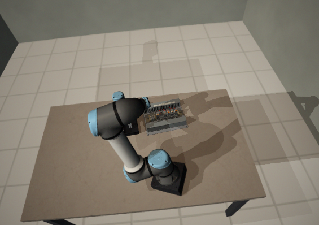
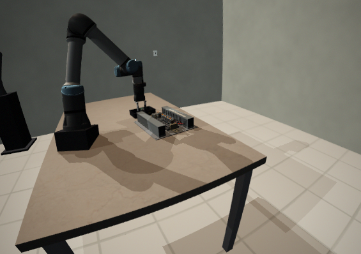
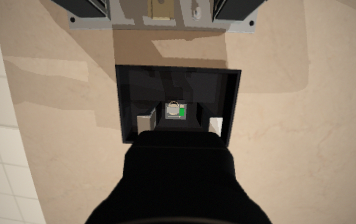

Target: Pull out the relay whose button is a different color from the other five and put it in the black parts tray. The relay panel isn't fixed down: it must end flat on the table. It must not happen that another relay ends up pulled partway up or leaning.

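The relay lies 2 cm below my hand and 1 cm ahead of it. Also, from my hand: black parts tray 3 cm below; then relay panel 26 cm to the right, 9 cm ahead, 2 cm below.
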